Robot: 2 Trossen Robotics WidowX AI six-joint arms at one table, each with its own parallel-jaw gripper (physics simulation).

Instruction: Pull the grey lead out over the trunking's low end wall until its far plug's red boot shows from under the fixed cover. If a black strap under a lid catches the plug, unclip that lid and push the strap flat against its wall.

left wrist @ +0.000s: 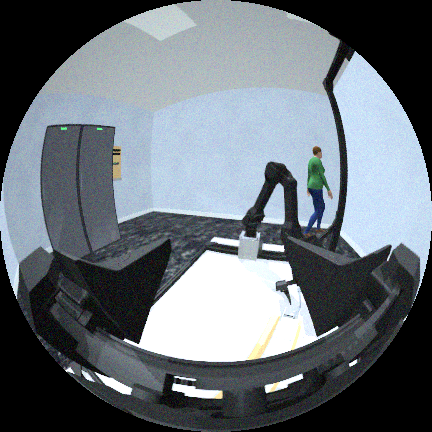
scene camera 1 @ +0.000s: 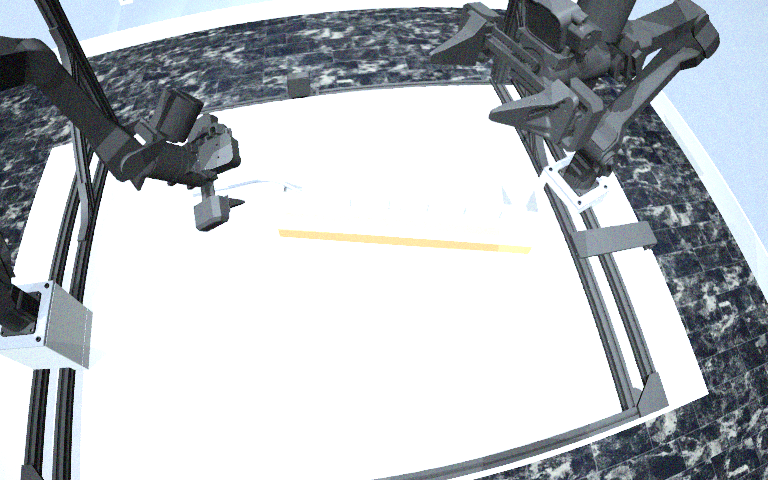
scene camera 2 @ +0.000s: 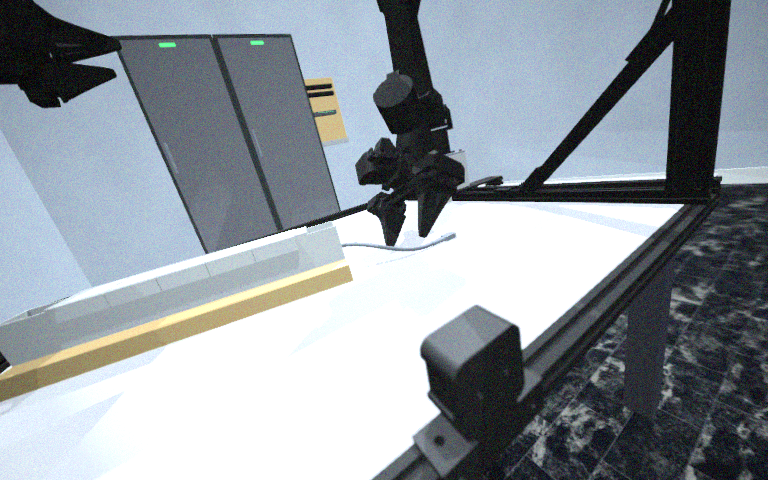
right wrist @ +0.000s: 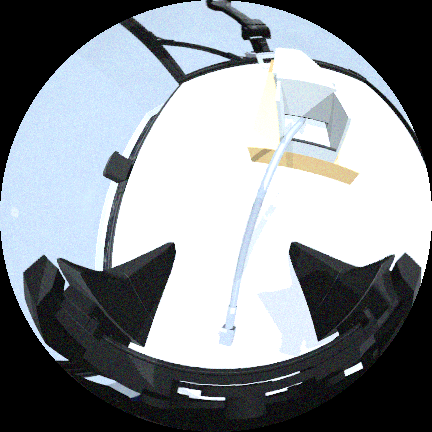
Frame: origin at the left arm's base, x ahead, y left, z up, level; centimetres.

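Seen in the pictures: left gripper, fingertip midpoint: [left wrist: 229, 244] [scene camera 1: 457, 84] [scene camera 2: 117, 60]; right gripper, fingertip midpoint: [left wrist: 302, 301] [scene camera 1: 240, 178] [scene camera 2: 404, 243] [right wrist: 234, 248]; left arm's base at its link origin: [scene camera 1: 578, 178] [right wrist: 261, 51]; right arm's base at its link origin: [left wrist: 249, 234] [scene camera 1: 21, 314].
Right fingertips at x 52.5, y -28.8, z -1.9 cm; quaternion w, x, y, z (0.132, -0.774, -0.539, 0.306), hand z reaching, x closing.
Note:
Offsets run from my right fingertips to a thing's top centre. "spot": to the spot under its first point.
The grey lead {spot: dz +0.7, dx -2.5, dy +2.8 cm} [scene camera 1: 257, 181] [scene camera 2: 407, 249] [right wrist: 254, 215] comes out over the trunking's low end wall [right wrist: 315, 151] and curves to a pale near plug {dz -1.4, dx +8.0, dy -2.9 cm} [right wrist: 227, 335] [scene camera 2: 450, 236]. My right gripper [scene camera 1: 228, 207] [scene camera 2: 407, 238] [right wrist: 234, 248] is open over the lead, which runs between its spread fingers without being held. The pale trunking [scene camera 2: 320, 249] stands on a yellow-edged base [scene camera 1: 396, 240] [scene camera 2: 169, 326] [right wrist: 300, 168]; its lids are washed out in scene camera 1. My left gripper [scene camera 1: 462, 86] [scene camera 2: 117, 59] [left wrist: 229, 244] is open and empty, high up away from the trunking. No red boot or black strap can be made out.
Dark frame rails [scene camera 1: 603, 316] [scene camera 2: 611, 277] edge the table. A dark block {spot: dz +1.8, dx -18.0, dy -16.3 cm} [scene camera 1: 298, 84] [scene camera 2: 472, 350] is mounted on one rail. Grey cabinets [scene camera 2: 226, 141] [left wrist: 82, 185] stand beyond, and a person in green [left wrist: 316, 175] is past the table's far end.

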